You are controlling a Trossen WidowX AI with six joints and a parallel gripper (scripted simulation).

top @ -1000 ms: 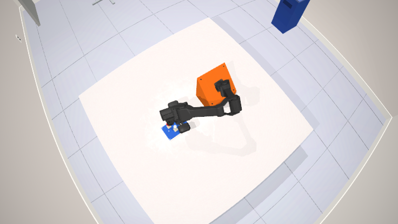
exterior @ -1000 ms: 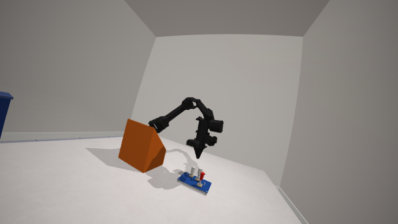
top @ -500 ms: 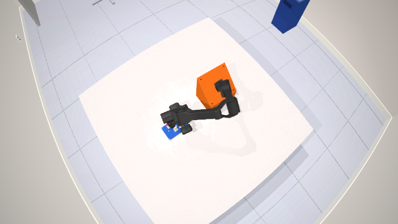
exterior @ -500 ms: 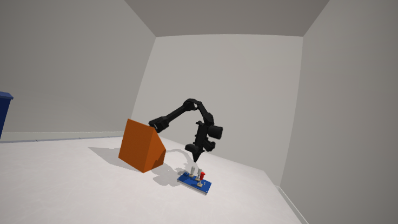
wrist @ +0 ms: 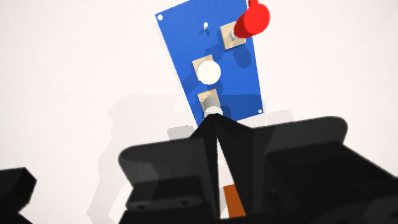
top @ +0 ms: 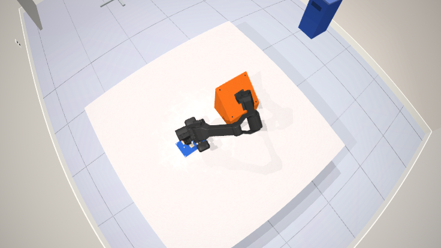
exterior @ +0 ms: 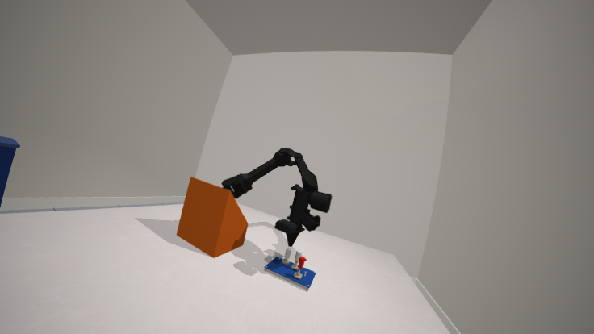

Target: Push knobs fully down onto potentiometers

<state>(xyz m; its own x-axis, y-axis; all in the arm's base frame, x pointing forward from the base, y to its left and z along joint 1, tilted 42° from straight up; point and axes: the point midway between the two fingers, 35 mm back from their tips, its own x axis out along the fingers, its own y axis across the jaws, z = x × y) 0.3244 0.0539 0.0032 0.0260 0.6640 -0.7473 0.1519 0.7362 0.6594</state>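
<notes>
Right now the white knob is 3 cm below my gripper tip. The rest, counted from my gripper tip: red knob: 6 cm ahead, 5 cm to the right, 1 cm below.
</notes>
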